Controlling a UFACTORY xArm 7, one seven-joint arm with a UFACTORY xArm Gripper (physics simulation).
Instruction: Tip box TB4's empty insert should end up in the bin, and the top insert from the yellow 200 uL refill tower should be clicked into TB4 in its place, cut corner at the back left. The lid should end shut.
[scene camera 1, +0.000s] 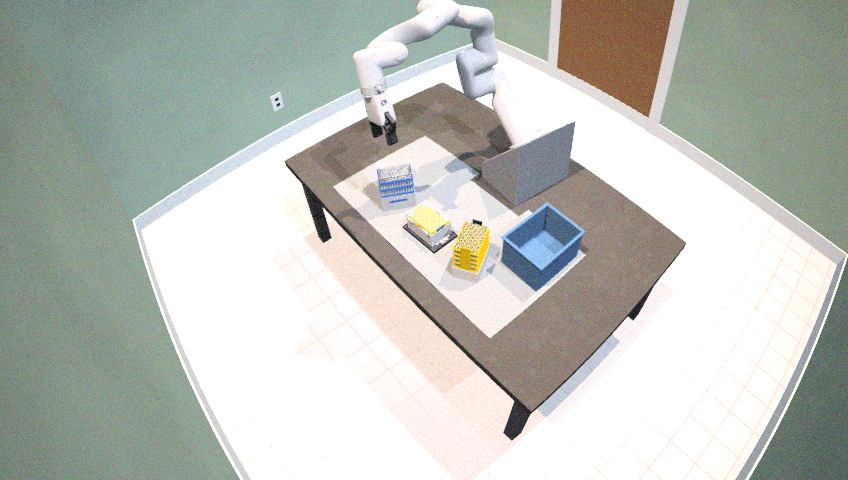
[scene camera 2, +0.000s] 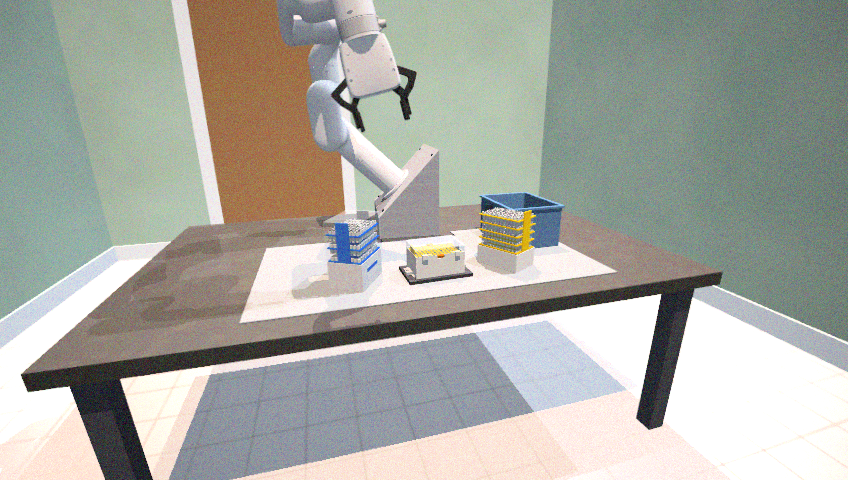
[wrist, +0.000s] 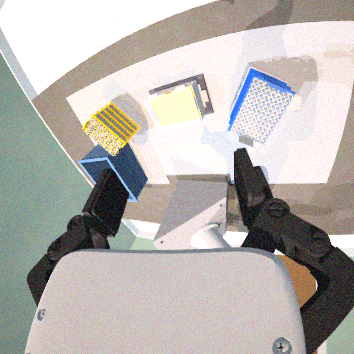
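Box TB4 (scene camera 1: 429, 227) (scene camera 2: 436, 264) (wrist: 176, 109) is a pale box on a dark base plate. Its clear lid looks shut, with a yellow insert showing through; its label is not legible. The yellow refill tower (scene camera 1: 465, 259) (scene camera 2: 502, 233) (wrist: 111, 127) is a stack of yellow inserts with tips on a pale base, beside the box. The blue bin (scene camera 1: 523, 266) (scene camera 2: 549, 228) (wrist: 128, 169) stands past the tower; no insert shows on its floor. My gripper (scene camera 1: 383, 137) (scene camera 2: 384, 123) (wrist: 173, 173) is open and empty, high above the table, behind the blue tower and well away from the box.
A blue refill tower (scene camera 1: 396, 189) (scene camera 2: 354, 252) (wrist: 262, 107) stands on the other side of the box. The grey arm mount (scene camera 1: 544, 163) (scene camera 2: 416, 208) (wrist: 192, 207) stands behind the pale mat (scene camera 1: 489, 315) (scene camera 2: 267, 297). The dark table (scene camera 1: 630, 249) (scene camera 2: 154, 297) extends around the mat.
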